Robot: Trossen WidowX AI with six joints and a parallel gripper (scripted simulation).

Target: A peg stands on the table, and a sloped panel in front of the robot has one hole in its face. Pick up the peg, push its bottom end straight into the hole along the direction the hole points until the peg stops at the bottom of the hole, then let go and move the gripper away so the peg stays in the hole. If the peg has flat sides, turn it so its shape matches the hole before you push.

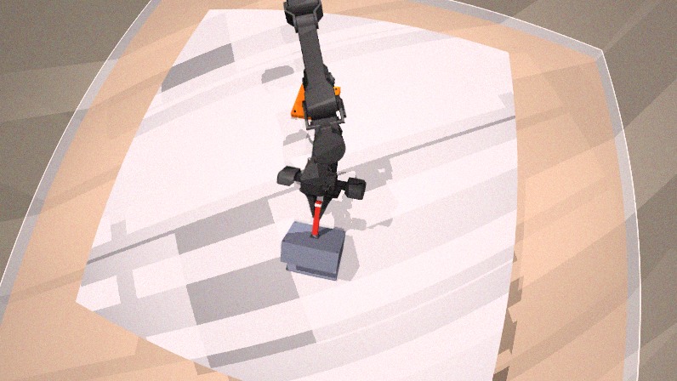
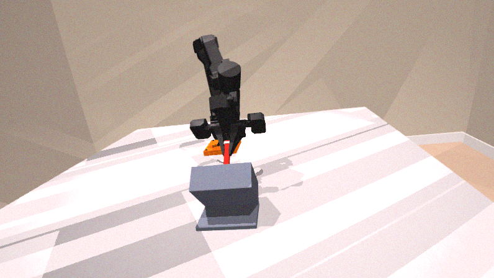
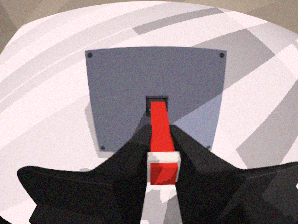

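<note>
Right now the sloped panel is 60 mm ahead of my gripper tip, 10 mm to the right of it and 50 mm below it. The rest, counted from my gripper tip: red peg (10 mm behind, 10 mm above); then flat foot (80 mm ahead, 10 mm to the right, 110 mm below).
</note>
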